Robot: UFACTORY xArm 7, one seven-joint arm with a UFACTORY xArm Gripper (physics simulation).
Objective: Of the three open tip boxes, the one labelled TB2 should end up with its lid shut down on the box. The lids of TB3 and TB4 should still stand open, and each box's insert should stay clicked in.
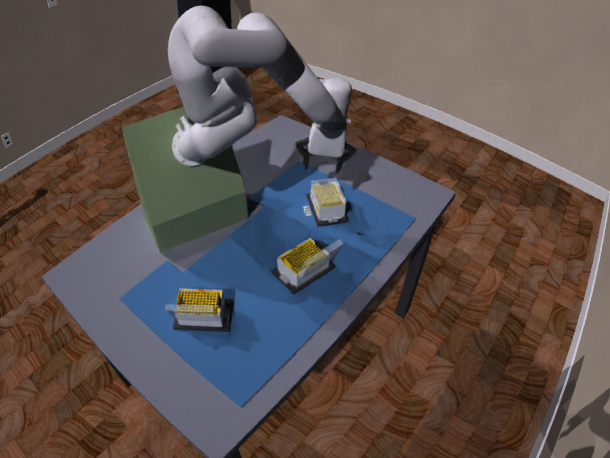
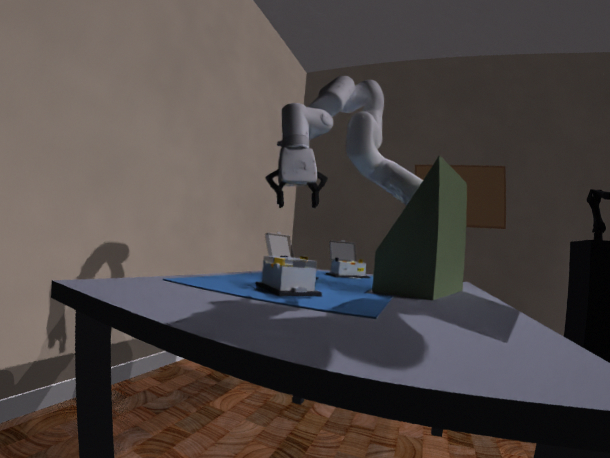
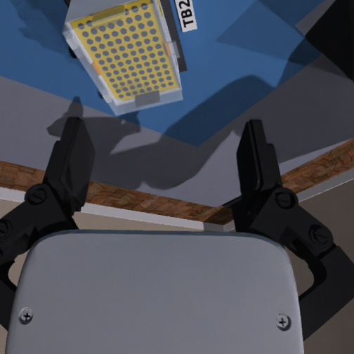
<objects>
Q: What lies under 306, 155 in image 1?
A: My gripper.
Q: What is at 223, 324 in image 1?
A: A tip box.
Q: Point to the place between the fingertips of my gripper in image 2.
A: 298, 206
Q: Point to a tip box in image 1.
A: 283, 273
</objects>
